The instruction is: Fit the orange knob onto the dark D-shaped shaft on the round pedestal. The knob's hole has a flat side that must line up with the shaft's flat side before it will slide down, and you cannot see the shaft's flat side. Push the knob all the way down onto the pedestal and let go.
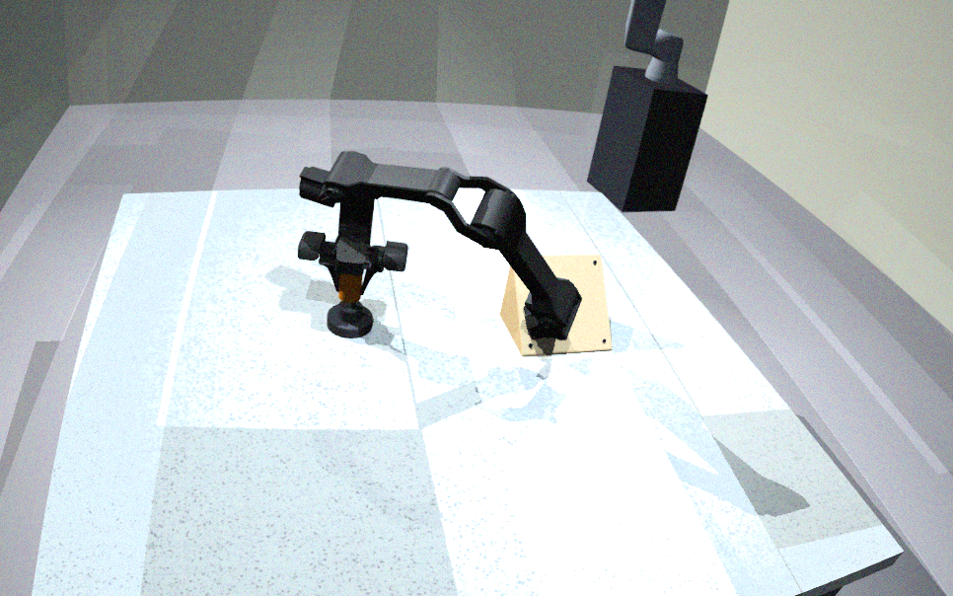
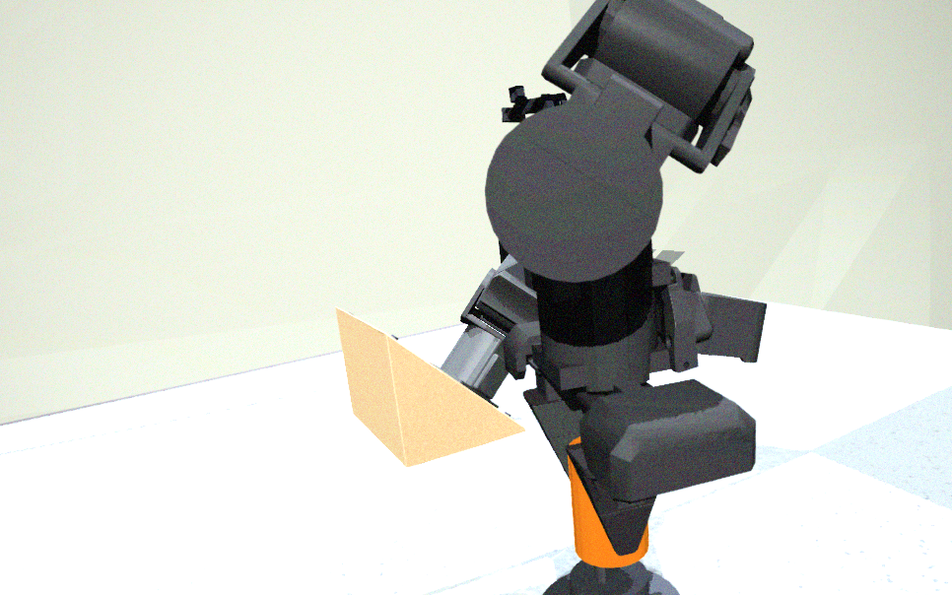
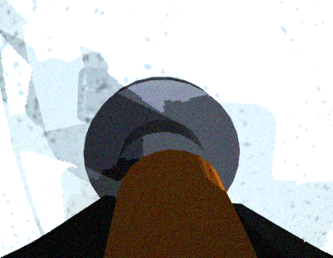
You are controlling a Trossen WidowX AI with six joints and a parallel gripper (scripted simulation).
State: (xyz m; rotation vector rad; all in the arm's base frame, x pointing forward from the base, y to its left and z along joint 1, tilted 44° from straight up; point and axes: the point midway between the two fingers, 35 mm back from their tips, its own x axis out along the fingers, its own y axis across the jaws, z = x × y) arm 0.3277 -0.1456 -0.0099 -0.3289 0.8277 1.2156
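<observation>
Right now my gripper tip is 2 cm below the orange knob. Round my gripper tip: round dark pedestal 4 cm below.
</observation>
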